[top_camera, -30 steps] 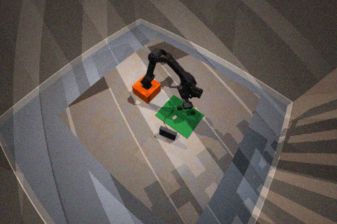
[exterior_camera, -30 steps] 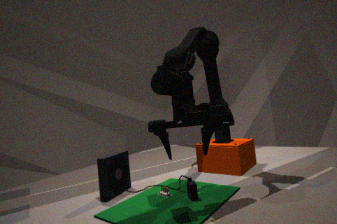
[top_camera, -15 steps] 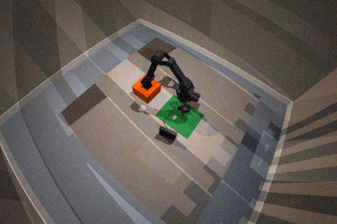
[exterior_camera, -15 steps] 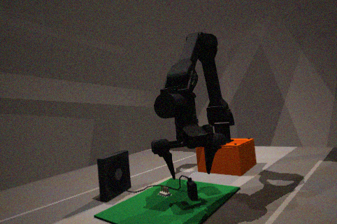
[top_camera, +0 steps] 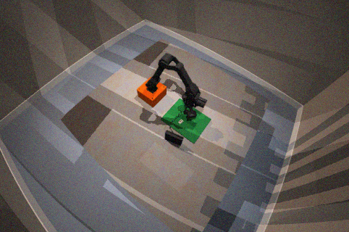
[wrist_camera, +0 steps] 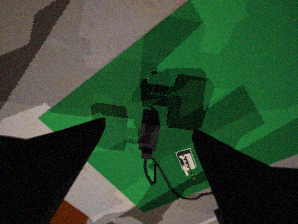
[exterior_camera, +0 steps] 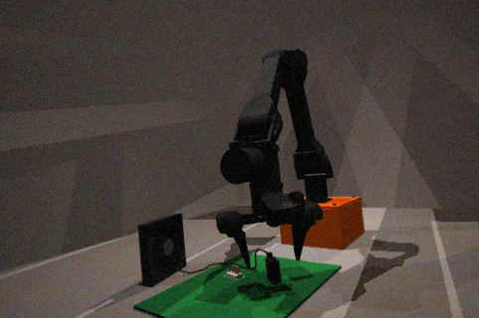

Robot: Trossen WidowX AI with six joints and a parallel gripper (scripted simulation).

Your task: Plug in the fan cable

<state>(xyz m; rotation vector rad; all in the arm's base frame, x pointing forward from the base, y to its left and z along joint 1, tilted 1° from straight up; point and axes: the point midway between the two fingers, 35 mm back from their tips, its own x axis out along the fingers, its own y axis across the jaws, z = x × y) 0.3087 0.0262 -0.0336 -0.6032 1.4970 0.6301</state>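
Right now my gripper tip is 10 mm past the black fan plug, 10 mm to the left of it and 10 mm above it. The rest, counted from my gripper tip: green board: 20 mm ahead, 50 mm to the right, 50 mm below; black fan: 30 mm ahead, 230 mm to the right, 20 mm above.
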